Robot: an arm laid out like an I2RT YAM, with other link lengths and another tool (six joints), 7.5 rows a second.
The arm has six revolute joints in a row. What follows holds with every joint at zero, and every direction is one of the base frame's.
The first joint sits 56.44 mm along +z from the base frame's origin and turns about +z.
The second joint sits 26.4 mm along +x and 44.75 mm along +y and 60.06 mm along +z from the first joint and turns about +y.
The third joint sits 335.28 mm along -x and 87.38 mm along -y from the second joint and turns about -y.
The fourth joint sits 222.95 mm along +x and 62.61 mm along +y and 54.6 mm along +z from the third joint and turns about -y.
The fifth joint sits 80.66 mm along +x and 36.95 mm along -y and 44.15 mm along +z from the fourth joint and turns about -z.
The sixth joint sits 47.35 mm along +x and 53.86 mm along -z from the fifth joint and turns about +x.
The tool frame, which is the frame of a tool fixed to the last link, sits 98 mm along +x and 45 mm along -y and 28 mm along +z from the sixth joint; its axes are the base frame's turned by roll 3.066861, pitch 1.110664 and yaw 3.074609 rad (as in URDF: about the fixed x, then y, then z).
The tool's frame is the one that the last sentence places.
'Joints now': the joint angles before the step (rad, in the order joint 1, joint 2, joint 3, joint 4, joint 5, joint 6). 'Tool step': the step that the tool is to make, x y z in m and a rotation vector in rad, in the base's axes. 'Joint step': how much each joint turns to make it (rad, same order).
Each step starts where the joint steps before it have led.
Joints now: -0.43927, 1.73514, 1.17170, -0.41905, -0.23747, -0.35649
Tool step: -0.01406, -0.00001, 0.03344, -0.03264, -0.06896, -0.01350
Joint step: -0.01372, -0.09117, -0.01146, -0.00341, -0.00038, 0.00001
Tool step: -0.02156, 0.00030, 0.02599, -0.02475, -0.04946, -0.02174
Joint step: -0.02176, -0.09271, -0.02286, -0.01455, 0.00000, -0.00001
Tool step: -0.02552, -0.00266, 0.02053, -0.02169, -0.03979, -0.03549
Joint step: -0.03472, -0.08811, -0.02519, -0.01752, 0.00076, 0.00037
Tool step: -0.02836, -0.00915, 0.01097, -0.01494, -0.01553, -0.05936
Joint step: -0.05454, -0.06866, -0.02325, -0.02442, 0.00687, 0.00001
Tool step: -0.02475, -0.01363, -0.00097, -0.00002, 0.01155, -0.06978
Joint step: -0.06333, -0.03242, -0.01986, -0.02211, 0.00915, 0.00000
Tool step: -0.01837, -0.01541, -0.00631, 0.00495, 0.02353, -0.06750
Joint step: -0.05797, -0.00270, -0.01219, -0.01224, 0.01413, -0.00037
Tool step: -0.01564, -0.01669, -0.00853, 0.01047, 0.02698, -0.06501
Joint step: -0.05762, 0.01413, -0.00613, -0.00722, 0.01219, -0.00116
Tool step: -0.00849, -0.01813, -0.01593, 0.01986, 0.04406, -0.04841
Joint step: -0.04693, 0.04769, 0.00037, 0.00002, 0.01335, -0.00955
